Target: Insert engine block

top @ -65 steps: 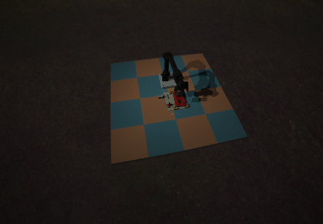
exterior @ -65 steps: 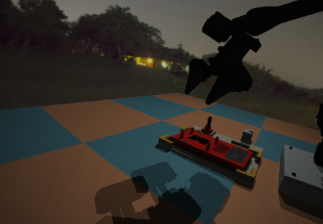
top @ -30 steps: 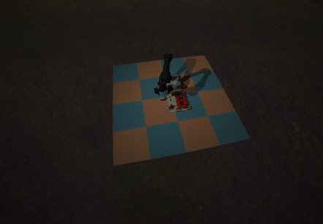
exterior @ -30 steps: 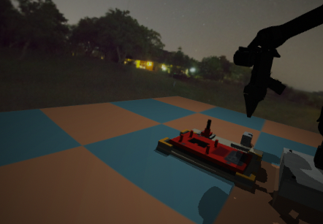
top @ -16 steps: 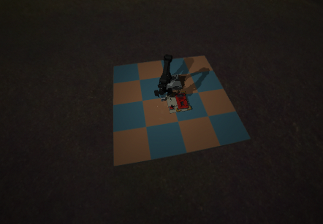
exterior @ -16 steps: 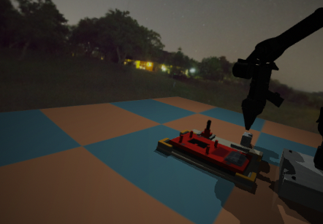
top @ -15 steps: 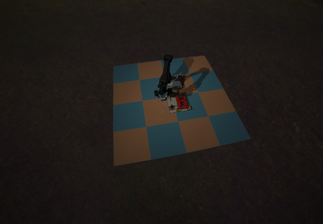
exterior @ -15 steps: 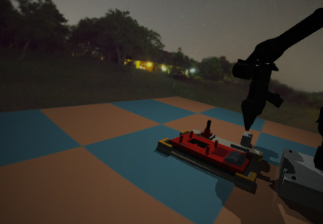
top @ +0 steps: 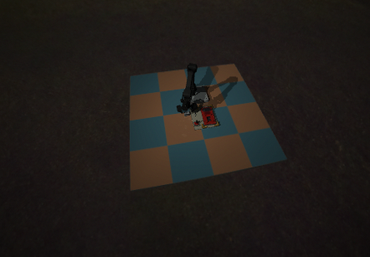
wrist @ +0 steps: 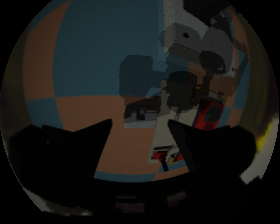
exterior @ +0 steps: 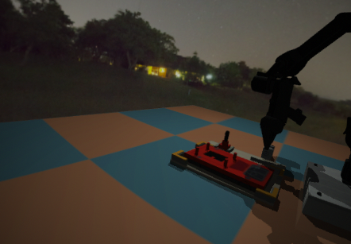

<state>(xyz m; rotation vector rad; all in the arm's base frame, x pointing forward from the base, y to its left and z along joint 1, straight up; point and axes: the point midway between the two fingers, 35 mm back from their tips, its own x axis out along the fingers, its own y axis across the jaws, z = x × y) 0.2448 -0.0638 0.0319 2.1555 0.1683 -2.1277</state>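
Now: the dark square block 10 mm below my gripper tip and 10 mm behind it. The rest, counted from my gripper tip: black upright post 110 mm ahead, 90 mm to the left.
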